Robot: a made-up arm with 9 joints.
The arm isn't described. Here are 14 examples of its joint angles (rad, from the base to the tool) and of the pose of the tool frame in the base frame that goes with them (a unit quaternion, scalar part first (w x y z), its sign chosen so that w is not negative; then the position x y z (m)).
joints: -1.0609 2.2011 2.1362 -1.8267 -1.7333 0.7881 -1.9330 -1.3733 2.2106
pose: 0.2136 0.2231 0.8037 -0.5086 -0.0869 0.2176 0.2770
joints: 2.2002 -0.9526 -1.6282 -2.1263 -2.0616 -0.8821 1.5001 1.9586 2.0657
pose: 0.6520 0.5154 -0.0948 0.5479 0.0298 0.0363 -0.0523
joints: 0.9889 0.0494 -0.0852 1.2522 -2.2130 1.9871 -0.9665 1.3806 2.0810
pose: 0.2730 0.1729 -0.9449 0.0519 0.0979 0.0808 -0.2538
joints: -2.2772 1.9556 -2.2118 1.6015 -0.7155 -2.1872 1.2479 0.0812 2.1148
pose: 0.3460 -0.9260 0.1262 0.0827 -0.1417 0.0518 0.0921
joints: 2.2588 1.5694 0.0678 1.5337 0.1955 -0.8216 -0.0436 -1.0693 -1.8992
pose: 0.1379 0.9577 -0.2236 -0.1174 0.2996 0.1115 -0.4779
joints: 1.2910 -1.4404 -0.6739 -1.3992 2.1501 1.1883 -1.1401 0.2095 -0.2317
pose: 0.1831 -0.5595 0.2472 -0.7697 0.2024 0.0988 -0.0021
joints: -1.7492 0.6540 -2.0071 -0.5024 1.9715 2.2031 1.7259 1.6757 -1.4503
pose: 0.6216 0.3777 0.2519 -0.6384 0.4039 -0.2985 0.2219
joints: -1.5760 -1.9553 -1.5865 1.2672 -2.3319 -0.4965 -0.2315 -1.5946 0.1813
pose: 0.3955 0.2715 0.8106 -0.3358 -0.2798 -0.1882 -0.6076
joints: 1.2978 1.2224 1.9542 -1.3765 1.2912 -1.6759 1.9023 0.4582 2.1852
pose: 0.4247 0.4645 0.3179 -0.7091 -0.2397 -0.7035 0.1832
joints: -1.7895 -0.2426 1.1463 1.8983 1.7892 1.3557 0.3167 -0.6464 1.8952
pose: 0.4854 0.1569 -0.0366 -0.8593 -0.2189 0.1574 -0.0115
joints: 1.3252 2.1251 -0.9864 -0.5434 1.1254 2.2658 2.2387 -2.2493 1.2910
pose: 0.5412 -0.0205 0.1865 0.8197 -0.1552 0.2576 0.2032
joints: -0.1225 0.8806 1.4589 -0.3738 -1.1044 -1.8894 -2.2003 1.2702 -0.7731
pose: 0.2140 0.7271 -0.6314 -0.1639 -0.1983 -0.1789 -0.2667
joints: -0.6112 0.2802 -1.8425 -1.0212 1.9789 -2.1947 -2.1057 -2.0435 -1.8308
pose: 0.1414 0.2960 0.8010 -0.5007 -0.1502 -1.0366 0.0275
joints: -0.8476 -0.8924 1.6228 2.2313 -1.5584 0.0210 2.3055 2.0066 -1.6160
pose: 0.3014 0.5286 0.7913 -0.0592 -0.0150 0.1698 -0.3711
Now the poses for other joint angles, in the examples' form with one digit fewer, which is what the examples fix.
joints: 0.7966 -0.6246 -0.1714 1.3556 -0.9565 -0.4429 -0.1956 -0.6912 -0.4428
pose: 0.289 0.259 -0.505 -0.771 -0.520 0.228 0.008
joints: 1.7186 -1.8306 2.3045 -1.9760 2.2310 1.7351 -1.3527 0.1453 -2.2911
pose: 0.762 -0.464 0.015 0.451 0.056 -0.233 0.008
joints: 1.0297 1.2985 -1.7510 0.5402 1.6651 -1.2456 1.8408 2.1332 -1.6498
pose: 0.459 0.812 0.339 0.125 -0.285 0.278 0.190
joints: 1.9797 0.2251 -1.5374 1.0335 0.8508 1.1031 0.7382 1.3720 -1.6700
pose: 0.427 -0.836 -0.040 -0.341 -0.194 0.572 -0.032
